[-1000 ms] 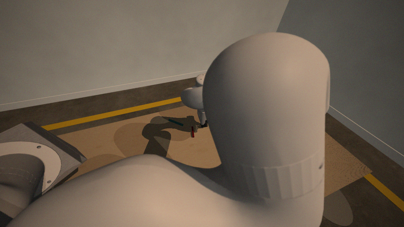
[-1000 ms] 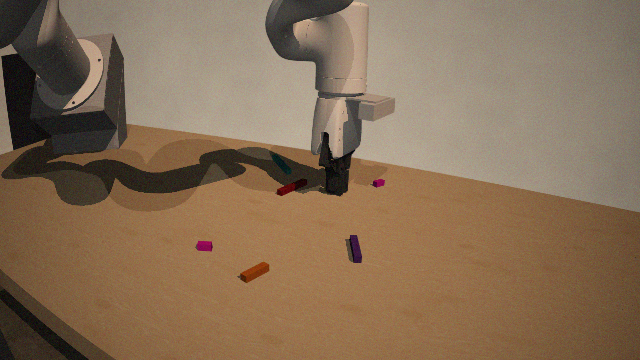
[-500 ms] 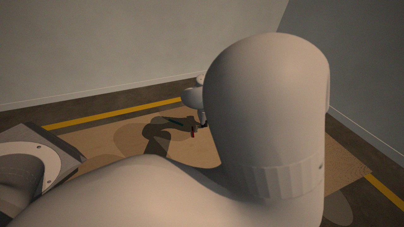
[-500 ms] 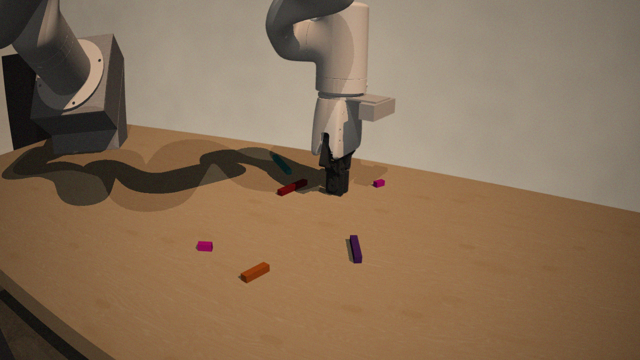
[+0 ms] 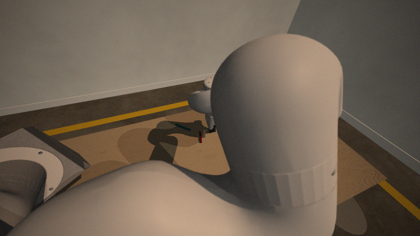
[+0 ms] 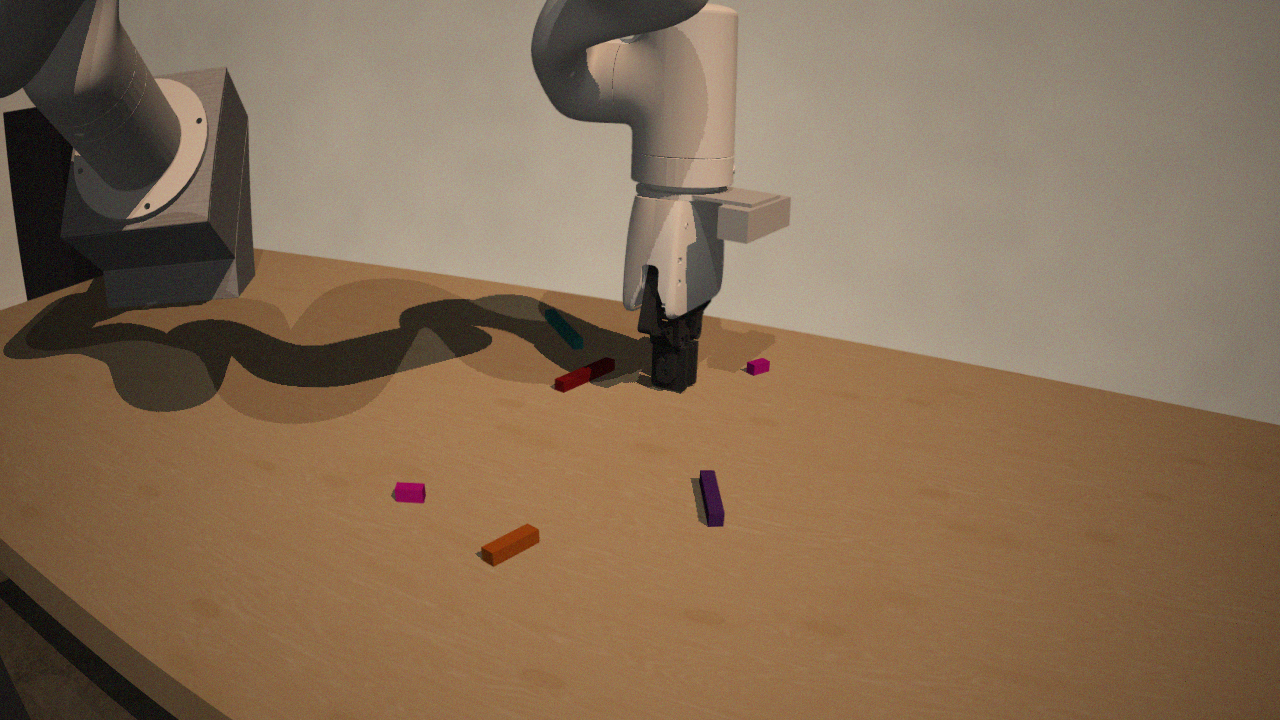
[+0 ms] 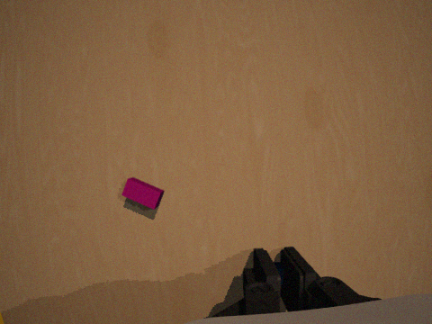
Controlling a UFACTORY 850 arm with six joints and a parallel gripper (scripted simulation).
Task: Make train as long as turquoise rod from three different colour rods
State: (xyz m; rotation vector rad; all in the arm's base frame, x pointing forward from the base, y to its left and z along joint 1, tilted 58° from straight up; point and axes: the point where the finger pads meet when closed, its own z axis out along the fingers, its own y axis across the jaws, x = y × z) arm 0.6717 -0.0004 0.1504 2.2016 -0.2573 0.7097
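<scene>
Now: the blue rod 20 mm below my hand. The rest, counted from my hand: purple rod 200 mm to the right, 30 mm ahead, 20 mm below; red rod 80 mm behind, 20 mm below, 10 mm to the left; turquoise rod 130 mm to the left, 120 mm behind, 20 mm below.
</scene>
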